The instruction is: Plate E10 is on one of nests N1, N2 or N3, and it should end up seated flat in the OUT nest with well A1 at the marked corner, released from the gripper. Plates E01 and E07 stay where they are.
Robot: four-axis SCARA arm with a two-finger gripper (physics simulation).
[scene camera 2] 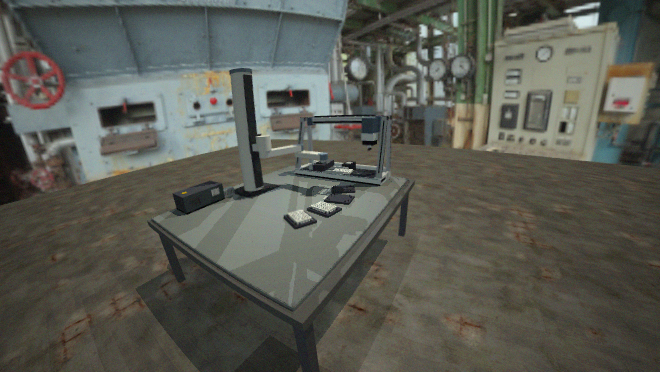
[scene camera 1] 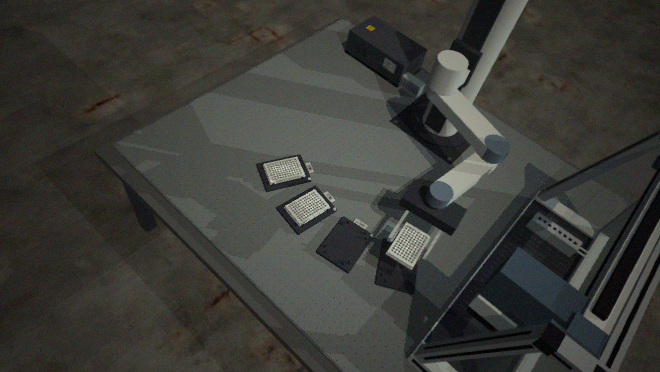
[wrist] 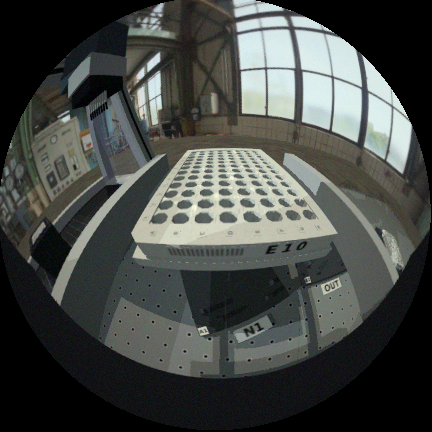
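Seen in the pictures: gripper, between the fingertips: (scene camera 2: 345, 170) (scene camera 1: 405, 250) (wrist: 226, 159); arm's base, origin of its link: (scene camera 2: 254, 190) (scene camera 1: 438, 126).
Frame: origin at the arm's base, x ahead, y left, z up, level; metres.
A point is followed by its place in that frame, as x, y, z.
Plate E10 (scene camera 1: 409, 246) {0.642, 0.263, 0.151} (scene camera 2: 343, 170) {0.650, 0.255, 0.158} (wrist: 227, 192) {0.612, 0.257, 0.156} is white and looks level. My gripper (scene camera 1: 413, 240) {0.663, 0.262, 0.156} (wrist: 226, 159) {0.663, 0.262, 0.156} is shut on its two long sides and holds it raised above nest N1 (scene camera 1: 395, 278) {0.684, 0.283, 0.025} (scene camera 2: 344, 189) {0.658, 0.247, 0.025} (wrist: 220, 300) {0.589, 0.258, 0.025}, turned relative to that nest. The dark OUT nest (scene camera 1: 344, 245) {0.713, 0.098, 0.025} (scene camera 2: 340, 199) {0.721, 0.075, 0.025} (wrist: 325, 265) {0.641, 0.092, 0.025} is bare, beside N1; its label and A1 mark show at the lower right in the wrist view. Two white plates, one (scene camera 1: 307, 206) {0.700, -0.081, 0.037} (scene camera 2: 324, 207) {0.712, -0.095, 0.038} and another (scene camera 1: 284, 170) {0.654, -0.237, 0.040} (scene camera 2: 300, 217) {0.665, -0.254, 0.036}, sit in the other nests; their names are not readable. The fingertips' undersides are hidden.
A framed gantry machine (scene camera 1: 480, 345) {0.848, 0.534, 0.346} (scene camera 2: 350, 119) {0.531, 0.623, 0.485} stands beside N1, at the right in scene camera 1. A dark box (scene camera 1: 385, 47) {-0.068, -0.375, 0.128} (scene camera 2: 199, 196) {-0.035, -0.438, 0.097} stands at the table's far corner, past the arm's column (scene camera 1: 495, 55) {0.017, 0.073, 0.406} (scene camera 2: 243, 130) {0.045, -0.060, 0.470}.
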